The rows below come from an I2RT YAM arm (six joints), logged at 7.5 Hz.
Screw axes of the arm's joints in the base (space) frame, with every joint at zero. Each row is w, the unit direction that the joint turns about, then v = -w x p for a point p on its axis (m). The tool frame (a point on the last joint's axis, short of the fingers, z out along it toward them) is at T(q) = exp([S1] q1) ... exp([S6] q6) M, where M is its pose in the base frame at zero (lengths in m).
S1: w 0 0 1 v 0 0 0
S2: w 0 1 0 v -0.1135 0 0.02
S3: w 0 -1 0 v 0.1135 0 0.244
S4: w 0 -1 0 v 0.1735 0 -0.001
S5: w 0 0 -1 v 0 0.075 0
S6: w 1 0 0 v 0 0.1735 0
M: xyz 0.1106 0 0.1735 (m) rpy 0 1.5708 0 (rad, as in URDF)
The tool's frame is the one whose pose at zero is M.
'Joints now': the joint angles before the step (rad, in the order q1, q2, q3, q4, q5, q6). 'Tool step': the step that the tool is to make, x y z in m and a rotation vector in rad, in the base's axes. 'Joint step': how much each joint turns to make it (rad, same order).
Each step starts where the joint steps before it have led.
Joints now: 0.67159, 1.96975, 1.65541, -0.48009, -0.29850, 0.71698
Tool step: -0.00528, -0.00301, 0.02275, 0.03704, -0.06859, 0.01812
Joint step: 0.00192, -0.04807, 0.00191, 0.02023, -0.00228, -0.02211
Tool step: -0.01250, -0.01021, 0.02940, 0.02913, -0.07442, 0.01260
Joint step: -0.00001, -0.08239, -0.01449, 0.00038, 0.00533, -0.02747
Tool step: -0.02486, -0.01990, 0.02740, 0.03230, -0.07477, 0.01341
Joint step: 0.00001, -0.13658, -0.08090, 0.01527, 0.00153, -0.02632
